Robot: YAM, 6 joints.
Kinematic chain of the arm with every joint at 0, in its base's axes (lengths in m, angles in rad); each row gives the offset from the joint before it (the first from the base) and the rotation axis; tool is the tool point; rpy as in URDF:
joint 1: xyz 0 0 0.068 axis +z
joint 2: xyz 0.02 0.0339 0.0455 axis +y
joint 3: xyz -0.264 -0.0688 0 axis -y
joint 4: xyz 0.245 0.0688 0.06 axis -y
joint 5: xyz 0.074 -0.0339 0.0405 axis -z
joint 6: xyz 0.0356 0 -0.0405 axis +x
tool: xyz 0 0 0 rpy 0 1.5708 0
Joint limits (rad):
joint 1: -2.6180..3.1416
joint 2: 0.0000..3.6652
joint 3: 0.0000..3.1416
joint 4: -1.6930..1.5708
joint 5: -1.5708..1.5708
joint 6: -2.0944..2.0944
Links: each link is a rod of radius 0.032 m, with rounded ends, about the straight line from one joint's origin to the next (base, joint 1, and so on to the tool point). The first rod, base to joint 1, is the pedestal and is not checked.
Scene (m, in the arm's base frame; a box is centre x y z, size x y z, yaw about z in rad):
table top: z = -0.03
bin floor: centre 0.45 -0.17 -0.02 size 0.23 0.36 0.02 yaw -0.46
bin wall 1: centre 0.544 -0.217 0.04 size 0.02 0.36 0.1 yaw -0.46
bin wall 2: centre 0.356 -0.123 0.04 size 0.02 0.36 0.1 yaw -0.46
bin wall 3: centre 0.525 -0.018 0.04 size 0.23 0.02 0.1 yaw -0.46
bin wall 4: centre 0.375 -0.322 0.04 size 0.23 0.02 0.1 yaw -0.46
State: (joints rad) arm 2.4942 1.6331 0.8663 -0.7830 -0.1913 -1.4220
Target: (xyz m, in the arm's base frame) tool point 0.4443 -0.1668 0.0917
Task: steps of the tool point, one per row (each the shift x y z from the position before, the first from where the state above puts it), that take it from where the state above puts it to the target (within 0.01 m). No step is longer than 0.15 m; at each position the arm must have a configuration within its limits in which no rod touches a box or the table.
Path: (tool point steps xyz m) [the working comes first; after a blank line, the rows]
Joints at the target: -0.3577 2.3189 1.5866 -0.3369 0.0199 -1.4220
Straight joint move there: touches bin wall 2, bin wall 3.

1: 0.0347 0.0759 0.0207
2: 0.0620 0.0615 0.0316
3: 0.0823 0.0340 0.0399
4: 0.0892 -0.0011 0.0439
5: 0.0802 -0.0356 0.0433
6: 0.0895 -0.0113 -0.0252
7: 0.0880 -0.0426 -0.0321
8: 0.0745 -0.0726 -0.0376
9: 0.0506 -0.0971 -0.0421
10: 0.0188 -0.1121 -0.0452
11: -0.0166 -0.1153 -0.0468

